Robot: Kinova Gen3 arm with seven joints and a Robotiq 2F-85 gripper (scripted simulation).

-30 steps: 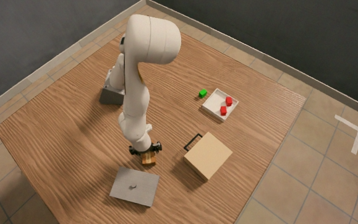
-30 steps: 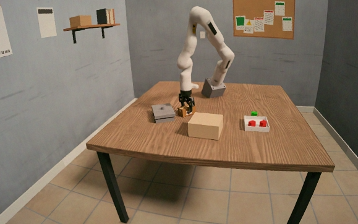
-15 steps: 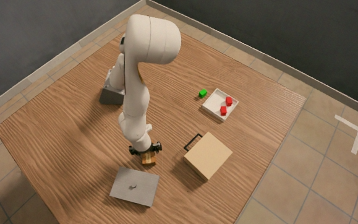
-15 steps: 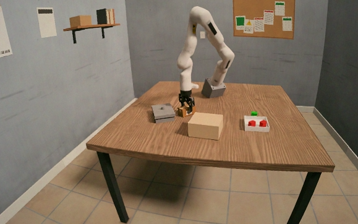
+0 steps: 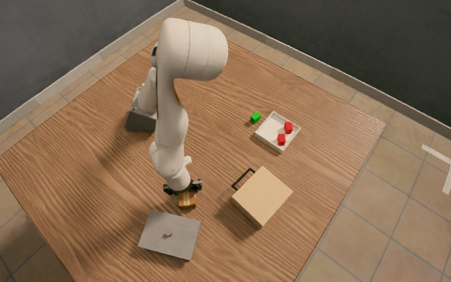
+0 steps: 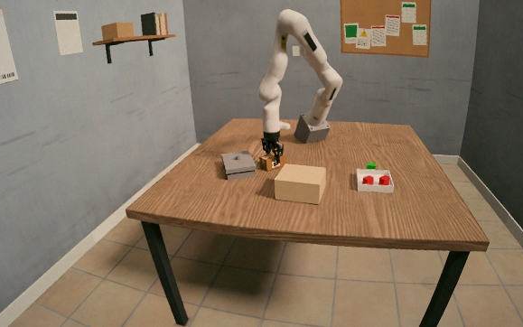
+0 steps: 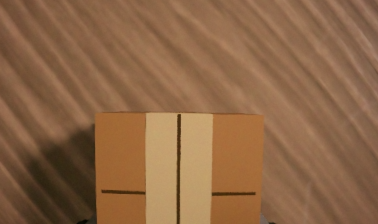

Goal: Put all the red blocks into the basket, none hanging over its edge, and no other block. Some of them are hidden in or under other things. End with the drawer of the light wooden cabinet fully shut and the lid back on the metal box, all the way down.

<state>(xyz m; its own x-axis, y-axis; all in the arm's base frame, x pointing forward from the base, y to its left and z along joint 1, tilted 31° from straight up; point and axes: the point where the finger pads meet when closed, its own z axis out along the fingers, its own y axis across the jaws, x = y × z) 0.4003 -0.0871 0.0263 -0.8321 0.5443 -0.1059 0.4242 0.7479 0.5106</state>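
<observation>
Right now the brown cardboard box is right at my hand. From my hand the other things lie so: grey lid 13 cm to the right, 10 cm ahead, 1 cm above; grey metal box 13 cm to the right, 10 cm ahead, 1 cm below; blue block 2 cm below, 2 cm ahead, 1 cm to the right.
</observation>
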